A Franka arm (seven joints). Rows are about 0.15 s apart.
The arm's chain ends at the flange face. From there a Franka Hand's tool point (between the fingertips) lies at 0.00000 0.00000 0.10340 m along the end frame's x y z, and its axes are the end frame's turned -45 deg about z.
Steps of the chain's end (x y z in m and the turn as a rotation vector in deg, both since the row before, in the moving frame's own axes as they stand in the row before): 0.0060 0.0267 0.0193 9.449 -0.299 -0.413; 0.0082 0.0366 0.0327 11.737 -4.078 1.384; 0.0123 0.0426 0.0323 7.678 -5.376 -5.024; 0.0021 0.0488 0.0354 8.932 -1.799 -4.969; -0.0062 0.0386 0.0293 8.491 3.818 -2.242
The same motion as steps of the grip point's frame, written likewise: -0.0031 0.0107 0.0179 6.893 6.470 -0.413; -0.0101 0.0118 0.0303 11.183 5.416 1.384; -0.0192 0.0221 0.0309 9.231 1.628 -5.024; -0.0246 0.0220 0.0341 7.588 5.044 -4.969; -0.0162 0.0167 0.0279 3.304 8.704 -2.242
